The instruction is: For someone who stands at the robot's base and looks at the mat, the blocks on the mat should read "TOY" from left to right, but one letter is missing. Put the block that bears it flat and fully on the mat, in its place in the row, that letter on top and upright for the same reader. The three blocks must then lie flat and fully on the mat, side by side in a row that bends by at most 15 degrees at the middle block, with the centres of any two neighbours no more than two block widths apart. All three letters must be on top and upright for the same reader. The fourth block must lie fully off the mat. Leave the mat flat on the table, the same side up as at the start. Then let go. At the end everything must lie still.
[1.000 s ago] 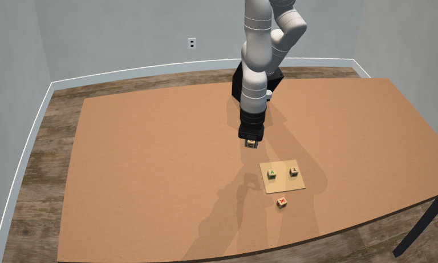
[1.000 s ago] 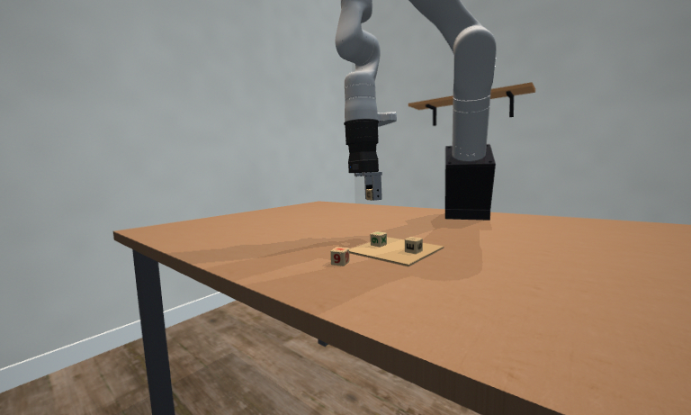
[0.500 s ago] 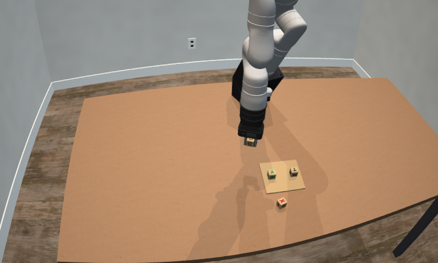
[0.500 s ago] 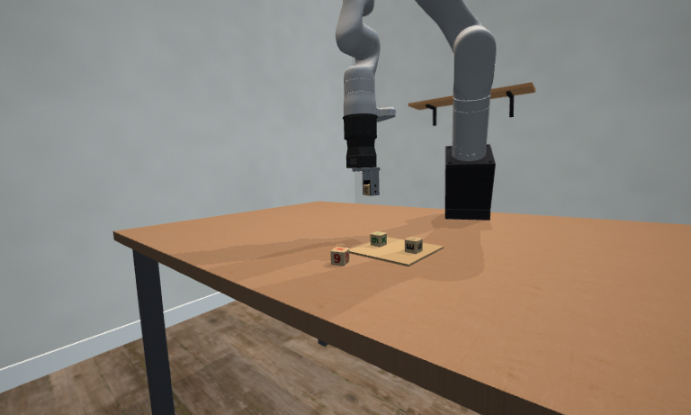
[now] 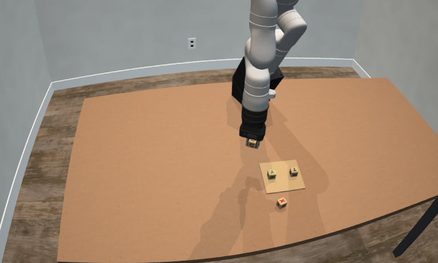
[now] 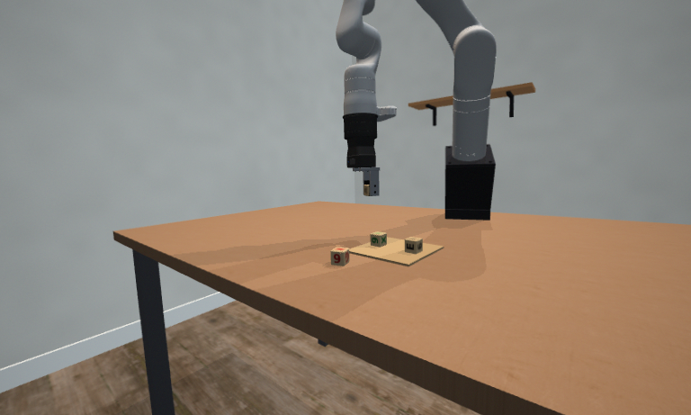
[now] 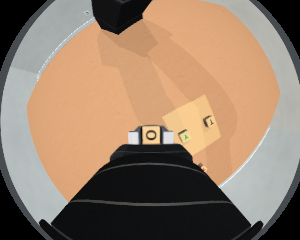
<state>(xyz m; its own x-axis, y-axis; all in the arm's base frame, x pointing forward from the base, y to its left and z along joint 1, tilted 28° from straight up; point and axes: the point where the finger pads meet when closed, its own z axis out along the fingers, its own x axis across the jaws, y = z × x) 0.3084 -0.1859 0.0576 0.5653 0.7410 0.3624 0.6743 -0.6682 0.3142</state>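
My hand is 120 mm above the tan mat, 90 mm to the right of it and 80 mm short of it. From my hand the other things lie so: O block: 10 mm below.
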